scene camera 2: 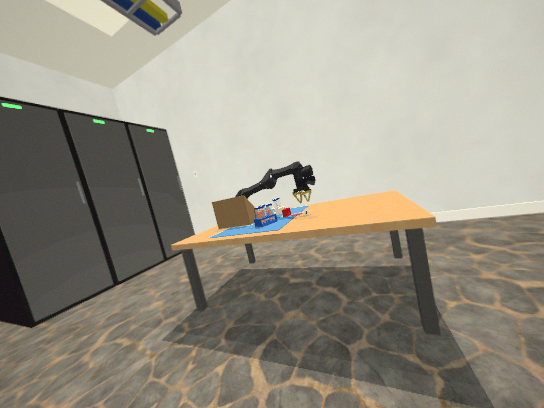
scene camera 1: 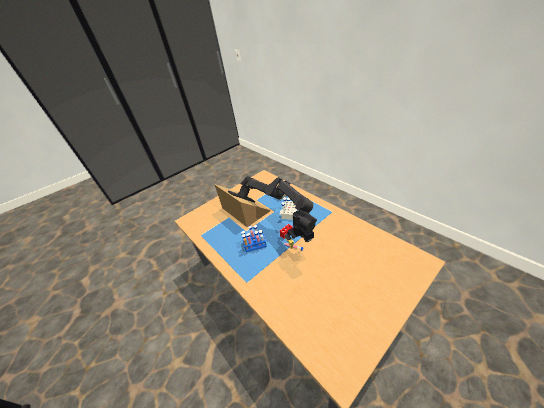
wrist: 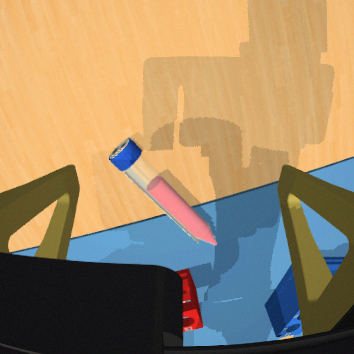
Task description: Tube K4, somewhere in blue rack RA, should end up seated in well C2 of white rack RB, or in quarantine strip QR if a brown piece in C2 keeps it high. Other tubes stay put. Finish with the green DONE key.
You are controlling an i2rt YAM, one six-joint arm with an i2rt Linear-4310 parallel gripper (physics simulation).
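Places are measured from the arm's base along level axes (x left, y back, z up), in metres.
Pixels of known places: gripper, between the fingertips: (scene camera 2: 304, 202) (scene camera 1: 299, 245) (wrist: 178, 175); arm's base, origin of its link: (scene camera 2: 237, 207) (scene camera 1: 241, 197).
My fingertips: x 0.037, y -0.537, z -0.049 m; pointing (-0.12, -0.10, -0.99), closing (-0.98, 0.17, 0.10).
Observation:
For each thing: its top centre in the pictures, then the offset to it from my fingertips. Level surfaces: height alone.
- blue-capped tube with pink content, centre of its top: (wrist: 174, 210) (scene camera 1: 293, 245) (scene camera 2: 298, 212) dz -0.062, dx +0.007, dy +0.064 m
- blue rack, centre of its top: (wrist: 335, 310) (scene camera 1: 253, 238) (scene camera 2: 264, 216) dz -0.030, dx -0.150, dy +0.235 m
- white rack, centre of its top: (scene camera 1: 289, 207) dz -0.030, dx +0.182, dy +0.307 m
- red holed strip, centre of its top: (wrist: 158, 327) (scene camera 1: 286, 228) (scene camera 2: 285, 208) dz -0.030, dx +0.044, dy +0.170 m
- blue mat, height of its surface: dz -0.081 m
- wooden table, height of its surface: dz -0.084 m
A blue-capped tube with pink content (scene camera 1: 299, 248) (scene camera 2: 298, 214) (wrist: 177, 201) lies on its side across the mat's edge, cap on the wood; no label is readable. My gripper (scene camera 1: 291, 243) (scene camera 2: 303, 200) (wrist: 178, 175) is open and empty above it. The blue rack (scene camera 1: 255, 246) (scene camera 2: 265, 221) (wrist: 285, 300) holds several upright tubes; part of it shows behind a finger in the wrist view. The white rack (scene camera 1: 287, 212) stands farther back, partly behind the arm; well C2 cannot be made out. A red holed strip (scene camera 1: 285, 231) (scene camera 2: 286, 212) (wrist: 194, 315) is partly hidden in the wrist view. The green DONE key cannot be made out.
A brown panel (scene camera 1: 240, 209) (scene camera 2: 232, 212) stands beside the arm's base, near the blue rack. The blue mat (scene camera 1: 242, 269) (scene camera 2: 226, 233) (wrist: 140, 237) lies under the racks on the wooden table (scene camera 1: 345, 300) (scene camera 2: 370, 212). Tall dark cabinets stand beyond the table.

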